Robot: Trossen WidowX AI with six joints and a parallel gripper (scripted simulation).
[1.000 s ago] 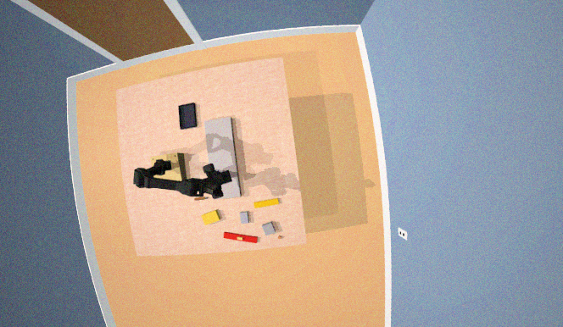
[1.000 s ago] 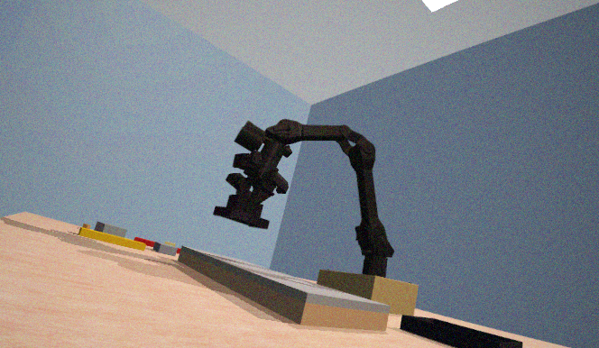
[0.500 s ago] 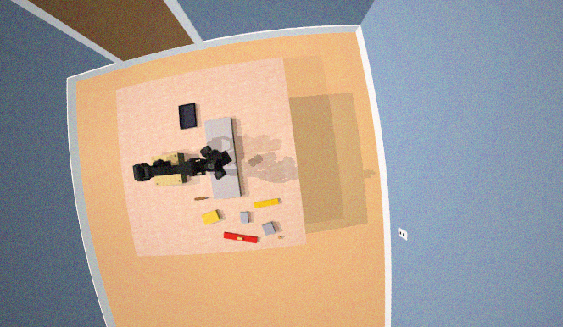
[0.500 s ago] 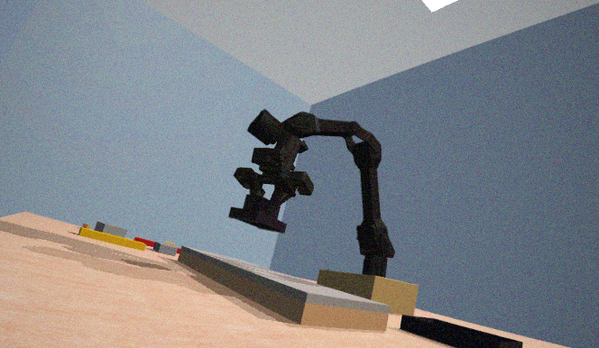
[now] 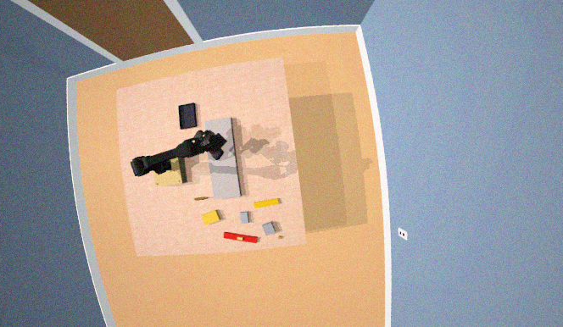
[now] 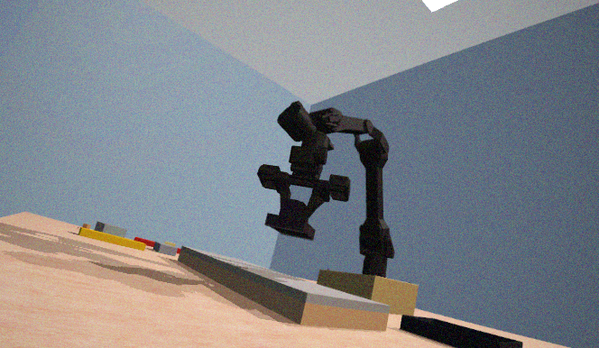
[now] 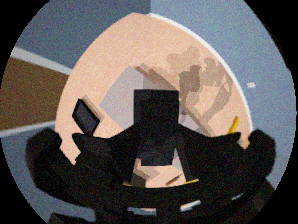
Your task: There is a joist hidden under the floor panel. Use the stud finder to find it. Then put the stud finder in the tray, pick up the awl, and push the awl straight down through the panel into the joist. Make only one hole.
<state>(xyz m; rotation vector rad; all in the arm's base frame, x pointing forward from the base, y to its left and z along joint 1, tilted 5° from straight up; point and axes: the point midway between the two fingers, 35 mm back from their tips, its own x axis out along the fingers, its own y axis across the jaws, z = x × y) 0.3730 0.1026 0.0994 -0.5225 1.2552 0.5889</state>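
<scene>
Now: gripper tip 240 mm past the dark tray, 230 mm to the right of it and 140 mm above it. Round my gripper tip: green light (30 mm above, 20 mm ahead, 10 mm to the left); awl (340 mm to the right, 170 mm behind, 140 mm below); stud finder (20 mm above).
</scene>
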